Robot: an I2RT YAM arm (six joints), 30 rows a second.
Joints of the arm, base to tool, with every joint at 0 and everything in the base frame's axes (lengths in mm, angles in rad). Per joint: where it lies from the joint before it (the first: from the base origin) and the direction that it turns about. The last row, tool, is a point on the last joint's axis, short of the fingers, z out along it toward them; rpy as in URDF.
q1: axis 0 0 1 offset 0 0 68
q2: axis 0 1 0 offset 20 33.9 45.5
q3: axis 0 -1 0 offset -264 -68.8 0
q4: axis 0 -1 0 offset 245 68.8 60
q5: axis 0 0 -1 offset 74 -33.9 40.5
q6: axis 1 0 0 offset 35.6 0 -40.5
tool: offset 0 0 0 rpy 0 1.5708 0
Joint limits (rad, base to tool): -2.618..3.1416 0..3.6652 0..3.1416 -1.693..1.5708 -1.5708..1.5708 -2.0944..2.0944
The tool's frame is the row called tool.
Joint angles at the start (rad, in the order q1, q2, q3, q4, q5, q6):
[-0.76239, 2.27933, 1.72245, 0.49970, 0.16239, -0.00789]
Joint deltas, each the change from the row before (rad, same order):
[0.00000, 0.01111, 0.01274, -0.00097, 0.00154, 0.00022]
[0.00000, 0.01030, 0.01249, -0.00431, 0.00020, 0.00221]
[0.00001, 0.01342, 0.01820, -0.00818, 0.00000, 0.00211]
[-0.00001, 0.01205, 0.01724, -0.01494, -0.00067, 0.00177]
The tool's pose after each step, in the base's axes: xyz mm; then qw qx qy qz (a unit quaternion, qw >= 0). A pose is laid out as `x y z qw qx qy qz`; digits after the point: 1 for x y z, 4 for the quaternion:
388.5 -379.1 227.7 0.6121 0.3192 0.6527 -0.3123
390.1 -380.6 226.2 0.6116 0.3202 0.6530 -0.3114
392.2 -382.6 224.6 0.6108 0.3212 0.6538 -0.3104
394.2 -384.5 222.6 0.6078 0.3225 0.6568 -0.3086

